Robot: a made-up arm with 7 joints.
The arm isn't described. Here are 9 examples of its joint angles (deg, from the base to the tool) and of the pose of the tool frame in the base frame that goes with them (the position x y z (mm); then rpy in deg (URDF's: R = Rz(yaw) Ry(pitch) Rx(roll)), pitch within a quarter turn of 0, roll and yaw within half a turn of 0).
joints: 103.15 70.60 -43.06 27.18 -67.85 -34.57 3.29
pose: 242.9 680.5 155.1 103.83 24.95 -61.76
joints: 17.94 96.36 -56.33 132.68 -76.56 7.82 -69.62
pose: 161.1 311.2 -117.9 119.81 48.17 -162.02
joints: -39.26 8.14 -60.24 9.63 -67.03 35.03 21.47
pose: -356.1 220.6 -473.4 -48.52 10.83 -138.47
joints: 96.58 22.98 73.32 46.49 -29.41 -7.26 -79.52
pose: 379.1 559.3 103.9 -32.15 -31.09 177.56
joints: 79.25 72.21 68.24 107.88 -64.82 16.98 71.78
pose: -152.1 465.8 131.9 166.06 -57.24 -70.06
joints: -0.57 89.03 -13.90 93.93 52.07 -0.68 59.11
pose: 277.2 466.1 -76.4 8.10 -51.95 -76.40
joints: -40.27 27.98 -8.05 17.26 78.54 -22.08 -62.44
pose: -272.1 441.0 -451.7 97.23 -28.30 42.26
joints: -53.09 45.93 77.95 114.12 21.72 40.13 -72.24
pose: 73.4 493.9 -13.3 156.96 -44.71 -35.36
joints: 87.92 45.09 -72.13 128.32 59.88 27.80 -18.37
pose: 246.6 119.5 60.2 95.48 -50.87 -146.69
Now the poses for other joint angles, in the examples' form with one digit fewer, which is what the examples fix.
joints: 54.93 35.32 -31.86 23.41 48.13 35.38 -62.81
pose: 466 460 -209 61.5 -41.7 22.7
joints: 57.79 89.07 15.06 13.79 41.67 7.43 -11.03
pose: 28 766 60 -93.4 -65.7 -174.8
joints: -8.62 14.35 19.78 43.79 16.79 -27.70 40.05
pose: 112 371 -506 -25.0 -69.8 16.8
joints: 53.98 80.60 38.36 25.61 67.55 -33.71 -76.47
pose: 71 751 69 -41.0 -4.1 -148.2
